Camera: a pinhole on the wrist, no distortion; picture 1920 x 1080 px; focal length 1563.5 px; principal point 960.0 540.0 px. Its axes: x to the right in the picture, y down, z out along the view. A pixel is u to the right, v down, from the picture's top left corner.
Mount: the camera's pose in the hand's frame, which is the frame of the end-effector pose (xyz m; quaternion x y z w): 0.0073 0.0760 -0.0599 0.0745 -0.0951 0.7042 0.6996
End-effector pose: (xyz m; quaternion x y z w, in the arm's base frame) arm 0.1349 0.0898 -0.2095 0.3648 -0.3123 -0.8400 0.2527
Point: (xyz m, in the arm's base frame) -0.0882 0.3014 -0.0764
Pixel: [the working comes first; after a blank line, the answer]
In the camera's frame: -0.0739 0.0600 0.4068

676 771
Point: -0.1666 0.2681 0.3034
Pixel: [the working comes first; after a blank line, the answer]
In the camera's frame: 0.2560 0.1551 0.5902

1638 951
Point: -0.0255 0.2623 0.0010
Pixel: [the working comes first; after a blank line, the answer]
In the camera's frame: 0.0129 0.1080 0.3665

1015 1001
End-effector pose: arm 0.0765 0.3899 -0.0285 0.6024 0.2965 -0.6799 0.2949
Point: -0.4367 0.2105 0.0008
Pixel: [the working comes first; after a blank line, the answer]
In the camera's frame: -0.2140 -0.0376 0.5967

399 441
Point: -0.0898 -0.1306 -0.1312
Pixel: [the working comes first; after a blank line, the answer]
In the camera's frame: 0.2672 -0.1510 0.4982

1799 66
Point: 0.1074 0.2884 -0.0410
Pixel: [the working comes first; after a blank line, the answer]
In the camera's frame: 0.0411 -0.0099 0.1088

1550 397
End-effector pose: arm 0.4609 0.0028 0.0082 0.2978 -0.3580 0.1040 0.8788
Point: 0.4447 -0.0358 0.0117
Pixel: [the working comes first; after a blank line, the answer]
In the camera's frame: -0.0735 0.0129 0.1154

outside the picture
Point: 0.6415 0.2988 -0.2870
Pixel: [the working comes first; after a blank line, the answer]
In the camera's frame: -0.1329 0.1015 -0.3626

behind the camera
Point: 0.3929 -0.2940 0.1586
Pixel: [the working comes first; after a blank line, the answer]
In the camera's frame: -0.1276 -0.0666 0.4012

463 280
